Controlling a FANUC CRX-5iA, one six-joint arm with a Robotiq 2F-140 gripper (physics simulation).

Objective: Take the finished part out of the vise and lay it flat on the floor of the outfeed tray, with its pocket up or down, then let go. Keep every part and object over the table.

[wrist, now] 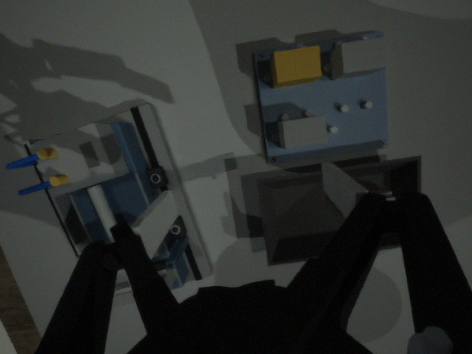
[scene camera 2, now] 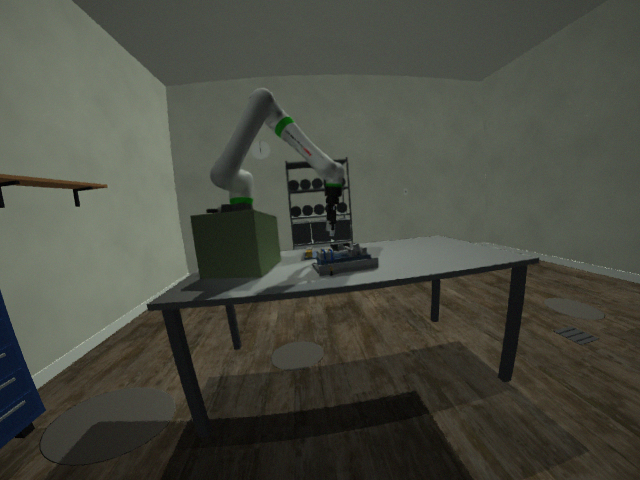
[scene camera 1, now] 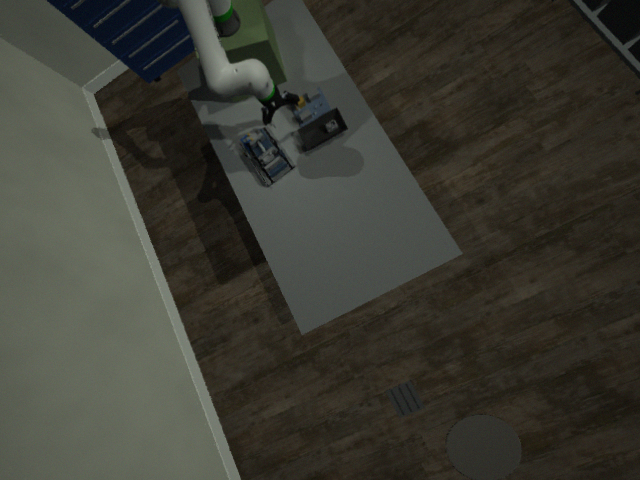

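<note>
My gripper is open and empty, high above the table between the vise and the outfeed tray. The vise, blue and grey on a grey base, is on the left in the wrist view; my left finger covers part of it. I cannot tell the finished part from the grey pieces there. The outfeed tray is a dark open box right of the vise. A small grey part is inside it in the first scene view; my right finger mostly hides it in the wrist view.
A blue plate with a yellow block, two grey blocks and several pegs lies beside the tray. The green pedestal bears the arm. The grey table ends just left of the vise.
</note>
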